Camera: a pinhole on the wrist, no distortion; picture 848 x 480 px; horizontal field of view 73.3 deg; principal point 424.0 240.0 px. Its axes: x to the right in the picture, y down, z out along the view. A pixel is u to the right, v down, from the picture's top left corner.
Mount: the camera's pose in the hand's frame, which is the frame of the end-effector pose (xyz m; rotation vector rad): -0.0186 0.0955 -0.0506 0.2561 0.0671 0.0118
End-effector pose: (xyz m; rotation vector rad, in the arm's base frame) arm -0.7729 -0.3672 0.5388 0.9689 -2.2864 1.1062
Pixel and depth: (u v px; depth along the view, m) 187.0 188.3 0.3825
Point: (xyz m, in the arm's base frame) -0.6654 -0.5788 0.2734
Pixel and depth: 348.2 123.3 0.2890
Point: -0.7364 -0.5406 0.4053
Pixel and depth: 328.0 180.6 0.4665
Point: -0.7034 -0.6862 0.3007
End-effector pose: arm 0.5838 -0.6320 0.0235 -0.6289 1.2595 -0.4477
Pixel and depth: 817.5 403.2 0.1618
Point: 0.7141 -0.6000 -0.0999
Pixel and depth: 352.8 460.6 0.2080
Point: 0.7390 -0.4895 -0.0028
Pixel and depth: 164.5 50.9 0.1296
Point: 0.6307 -0.5610 0.0725
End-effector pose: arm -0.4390 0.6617 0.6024 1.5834 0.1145 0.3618
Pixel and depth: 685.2 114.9 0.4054
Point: -0.1508 0.4315 0.5434
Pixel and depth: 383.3 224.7 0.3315
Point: -0.3777 0.3994 0.6005
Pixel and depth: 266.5 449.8 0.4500
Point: -0.4365 0.2073 0.7201
